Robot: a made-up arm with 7 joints.
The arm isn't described. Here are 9 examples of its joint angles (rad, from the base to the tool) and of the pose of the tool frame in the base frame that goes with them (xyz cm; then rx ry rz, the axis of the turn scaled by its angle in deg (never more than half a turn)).
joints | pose
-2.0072 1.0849 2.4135 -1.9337 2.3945 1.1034 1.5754 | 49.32 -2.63 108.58 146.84 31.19 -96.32
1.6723 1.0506 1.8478 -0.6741 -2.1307 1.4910 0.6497 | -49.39 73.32 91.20 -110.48 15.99 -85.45
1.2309 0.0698 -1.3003 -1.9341 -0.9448 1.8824 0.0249 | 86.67 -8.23 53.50 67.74 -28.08 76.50
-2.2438 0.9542 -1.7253 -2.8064 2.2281 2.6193 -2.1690 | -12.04 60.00 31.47 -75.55 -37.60 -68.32
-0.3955 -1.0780 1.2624 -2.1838 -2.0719 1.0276 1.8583 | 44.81 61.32 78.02 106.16 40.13 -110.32
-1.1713 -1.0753 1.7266 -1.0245 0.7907 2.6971 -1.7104 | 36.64 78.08 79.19 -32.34 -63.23 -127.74
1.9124 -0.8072 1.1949 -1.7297 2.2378 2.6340 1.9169 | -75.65 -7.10 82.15 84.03 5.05 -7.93
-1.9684 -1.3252 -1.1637 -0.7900 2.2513 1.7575 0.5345 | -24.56 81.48 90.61 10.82 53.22 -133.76
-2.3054 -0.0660 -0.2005 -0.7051 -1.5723 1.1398 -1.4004 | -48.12 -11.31 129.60 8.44 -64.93 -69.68
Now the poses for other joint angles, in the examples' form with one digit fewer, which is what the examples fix.
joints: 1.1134 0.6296 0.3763 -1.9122 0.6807 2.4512 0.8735
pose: 12.5 77.3 3.7 110.4 -61.1 14.8
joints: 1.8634 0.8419 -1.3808 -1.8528 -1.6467 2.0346 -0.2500
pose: 75.9 51.7 46.8 8.2 68.6 96.1
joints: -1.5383 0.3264 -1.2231 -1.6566 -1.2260 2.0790 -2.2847
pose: -84.1 -36.4 64.0 141.0 -61.9 -44.7
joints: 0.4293 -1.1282 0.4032 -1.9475 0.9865 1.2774 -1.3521
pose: 18.6 48.4 112.4 -93.9 -43.2 -67.6
